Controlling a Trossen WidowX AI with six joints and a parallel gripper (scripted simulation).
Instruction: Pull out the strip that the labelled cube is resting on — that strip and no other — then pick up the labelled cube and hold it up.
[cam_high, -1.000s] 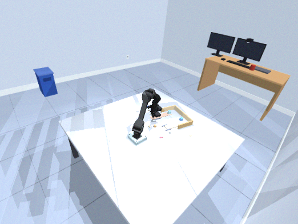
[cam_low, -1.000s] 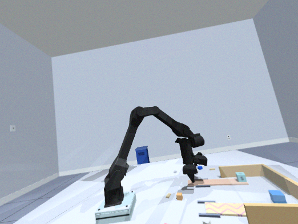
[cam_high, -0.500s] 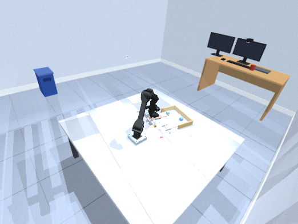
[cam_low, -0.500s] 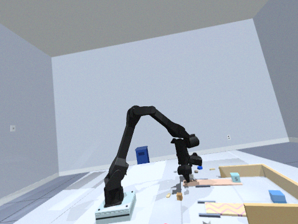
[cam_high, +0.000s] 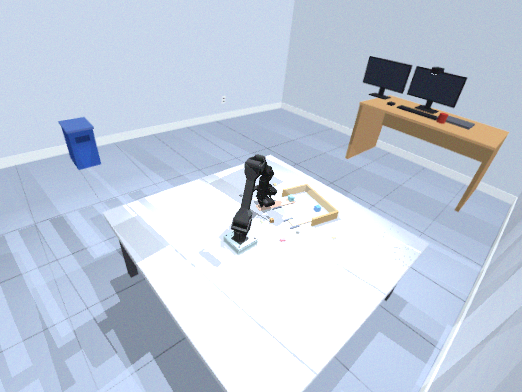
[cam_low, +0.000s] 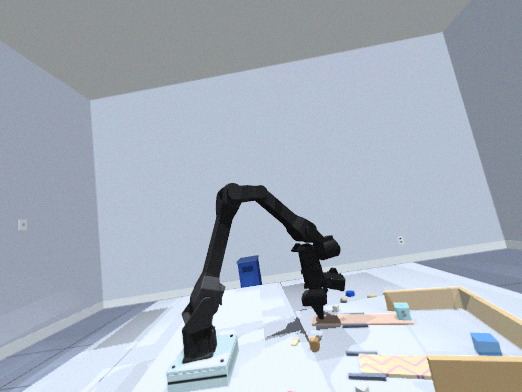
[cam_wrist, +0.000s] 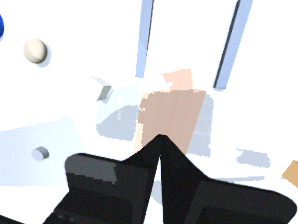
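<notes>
Now: gripper tip 19 cm short of the labelled teal cube, 8 cm to the left of it and 2 cm below it. From my gripper tip the other things lie so: orange cube (6 cm behind, 12 cm to the right).
</notes>
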